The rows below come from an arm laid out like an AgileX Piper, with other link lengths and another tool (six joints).
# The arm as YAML. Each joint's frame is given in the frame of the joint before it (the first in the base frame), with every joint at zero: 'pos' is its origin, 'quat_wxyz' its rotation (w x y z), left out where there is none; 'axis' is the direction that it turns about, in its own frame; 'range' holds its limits. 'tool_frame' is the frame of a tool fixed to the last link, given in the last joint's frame.
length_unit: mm
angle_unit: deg
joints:
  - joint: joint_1
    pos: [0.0, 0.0, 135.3]
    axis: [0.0, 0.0, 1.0]
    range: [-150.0, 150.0]
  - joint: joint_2
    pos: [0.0, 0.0, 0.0]
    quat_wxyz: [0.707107, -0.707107, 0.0, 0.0]
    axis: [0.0, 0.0, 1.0]
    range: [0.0, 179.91]
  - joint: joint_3
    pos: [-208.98, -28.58, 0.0]
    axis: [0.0, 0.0, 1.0]
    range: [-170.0, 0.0]
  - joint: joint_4
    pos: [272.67, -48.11, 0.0]
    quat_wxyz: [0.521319, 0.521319, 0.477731, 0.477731]
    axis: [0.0, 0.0, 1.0]
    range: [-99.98, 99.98]
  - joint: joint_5
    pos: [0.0, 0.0, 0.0]
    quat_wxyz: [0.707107, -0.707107, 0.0, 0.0]
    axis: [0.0, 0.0, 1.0]
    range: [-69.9, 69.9]
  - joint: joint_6
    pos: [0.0, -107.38, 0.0]
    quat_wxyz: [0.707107, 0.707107, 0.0, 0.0]
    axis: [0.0, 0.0, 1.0]
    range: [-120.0, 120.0]
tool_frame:
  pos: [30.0, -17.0, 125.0]
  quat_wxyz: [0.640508, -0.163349, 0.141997, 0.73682]
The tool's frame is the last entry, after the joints.
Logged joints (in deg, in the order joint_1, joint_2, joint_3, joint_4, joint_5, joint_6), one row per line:
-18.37, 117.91, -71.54, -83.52, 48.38, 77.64
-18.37, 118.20, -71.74, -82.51, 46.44, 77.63
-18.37, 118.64, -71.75, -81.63, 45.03, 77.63
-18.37, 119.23, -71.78, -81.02, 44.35, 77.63
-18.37, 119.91, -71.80, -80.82, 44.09, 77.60
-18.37, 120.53, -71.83, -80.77, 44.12, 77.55
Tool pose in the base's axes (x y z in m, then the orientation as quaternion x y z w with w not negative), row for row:
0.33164, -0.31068, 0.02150, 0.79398, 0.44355, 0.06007, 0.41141
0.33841, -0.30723, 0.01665, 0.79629, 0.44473, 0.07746, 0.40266
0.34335, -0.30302, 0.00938, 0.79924, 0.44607, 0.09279, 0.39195
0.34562, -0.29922, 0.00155, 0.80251, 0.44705, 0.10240, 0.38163
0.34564, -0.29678, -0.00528, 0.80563, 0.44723, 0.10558, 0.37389
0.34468, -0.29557, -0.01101, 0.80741, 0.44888, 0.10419, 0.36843
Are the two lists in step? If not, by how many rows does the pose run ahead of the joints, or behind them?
The pose runs 1 row behind the joints: the pose in row i belongs to the joints in row i - 1.
